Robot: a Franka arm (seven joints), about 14 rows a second.
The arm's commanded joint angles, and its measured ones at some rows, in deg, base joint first. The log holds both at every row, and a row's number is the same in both.
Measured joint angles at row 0:
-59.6 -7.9 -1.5 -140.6 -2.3 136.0 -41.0
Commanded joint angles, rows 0 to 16:
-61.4 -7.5 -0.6 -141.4 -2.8 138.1 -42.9
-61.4 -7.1 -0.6 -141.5 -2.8 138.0 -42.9
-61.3 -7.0 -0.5 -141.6 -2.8 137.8 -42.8
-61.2 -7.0 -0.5 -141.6 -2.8 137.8 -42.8
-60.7 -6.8 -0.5 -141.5 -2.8 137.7 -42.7
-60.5 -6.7 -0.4 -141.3 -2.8 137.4 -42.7
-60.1 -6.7 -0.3 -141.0 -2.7 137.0 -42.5
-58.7 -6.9 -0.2 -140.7 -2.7 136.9 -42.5
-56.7 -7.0 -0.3 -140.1 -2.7 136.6 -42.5
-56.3 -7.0 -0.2 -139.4 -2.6 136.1 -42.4
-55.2 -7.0 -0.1 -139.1 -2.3 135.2 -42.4
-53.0 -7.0 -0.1 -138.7 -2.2 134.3 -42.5
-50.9 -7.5 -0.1 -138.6 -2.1 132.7 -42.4
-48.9 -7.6 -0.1 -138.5 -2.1 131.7 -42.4
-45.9 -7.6 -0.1 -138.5 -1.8 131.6 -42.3
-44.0 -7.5 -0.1 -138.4 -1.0 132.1 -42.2
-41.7 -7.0 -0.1 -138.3 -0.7 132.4 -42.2
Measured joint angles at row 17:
-45.8 -6.8 0.5 -139.0 -1.8 133.7 -42.2
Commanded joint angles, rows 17 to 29:
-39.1 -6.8 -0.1 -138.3 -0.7 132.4 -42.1
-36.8 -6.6 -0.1 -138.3 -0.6 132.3 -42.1
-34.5 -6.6 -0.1 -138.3 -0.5 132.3 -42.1
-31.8 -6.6 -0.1 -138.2 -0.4 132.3 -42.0
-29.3 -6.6 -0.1 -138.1 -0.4 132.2 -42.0
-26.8 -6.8 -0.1 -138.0 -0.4 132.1 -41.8
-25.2 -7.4 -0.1 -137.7 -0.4 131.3 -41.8
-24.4 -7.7 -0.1 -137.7 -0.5 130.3 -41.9
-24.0 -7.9 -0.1 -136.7 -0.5 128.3 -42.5
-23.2 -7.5 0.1 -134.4 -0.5 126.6 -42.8
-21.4 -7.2 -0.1 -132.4 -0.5 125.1 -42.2
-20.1 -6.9 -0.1 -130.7 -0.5 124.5 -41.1
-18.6 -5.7 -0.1 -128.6 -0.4 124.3 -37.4
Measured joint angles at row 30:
-21.6 -6.9 0.6 -132.7 -1.2 126.9 -40.8
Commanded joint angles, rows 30 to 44:
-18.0 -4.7 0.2 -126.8 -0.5 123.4 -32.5
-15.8 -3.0 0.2 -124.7 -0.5 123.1 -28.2
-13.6 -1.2 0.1 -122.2 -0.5 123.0 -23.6
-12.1 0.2 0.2 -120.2 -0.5 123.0 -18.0
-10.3 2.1 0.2 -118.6 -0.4 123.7 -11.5
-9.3 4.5 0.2 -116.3 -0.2 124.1 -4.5
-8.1 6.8 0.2 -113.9 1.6 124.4 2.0
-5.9 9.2 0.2 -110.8 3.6 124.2 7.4
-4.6 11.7 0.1 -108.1 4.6 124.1 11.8
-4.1 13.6 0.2 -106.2 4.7 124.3 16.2
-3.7 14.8 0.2 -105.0 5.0 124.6 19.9
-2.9 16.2 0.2 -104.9 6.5 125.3 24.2
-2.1 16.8 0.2 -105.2 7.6 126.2 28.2
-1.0 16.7 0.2 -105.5 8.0 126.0 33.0
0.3 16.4 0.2 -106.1 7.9 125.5 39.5
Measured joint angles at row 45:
-2.2 16.2 0.9 -106.7 6.8 125.7 30.8
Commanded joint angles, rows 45 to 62:
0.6 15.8 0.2 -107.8 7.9 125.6 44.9
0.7 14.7 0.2 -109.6 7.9 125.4 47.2
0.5 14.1 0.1 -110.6 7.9 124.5 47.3
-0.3 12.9 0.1 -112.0 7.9 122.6 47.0
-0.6 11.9 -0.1 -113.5 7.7 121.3 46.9
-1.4 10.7 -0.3 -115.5 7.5 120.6 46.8
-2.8 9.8 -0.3 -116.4 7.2 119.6 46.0
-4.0 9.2 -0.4 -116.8 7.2 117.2 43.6
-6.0 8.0 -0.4 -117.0 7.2 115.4 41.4
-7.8 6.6 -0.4 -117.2 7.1 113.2 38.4
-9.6 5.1 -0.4 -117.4 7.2 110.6 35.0
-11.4 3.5 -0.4 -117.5 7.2 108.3 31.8
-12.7 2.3 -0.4 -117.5 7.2 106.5 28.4
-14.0 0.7 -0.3 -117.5 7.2 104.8 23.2
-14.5 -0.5 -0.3 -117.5 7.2 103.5 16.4
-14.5 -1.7 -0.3 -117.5 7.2 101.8 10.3
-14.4 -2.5 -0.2 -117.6 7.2 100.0 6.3
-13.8 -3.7 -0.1 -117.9 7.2 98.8 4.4
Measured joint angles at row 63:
-14.0 0.0 -1.0 -115.3 6.9 100.5 9.8
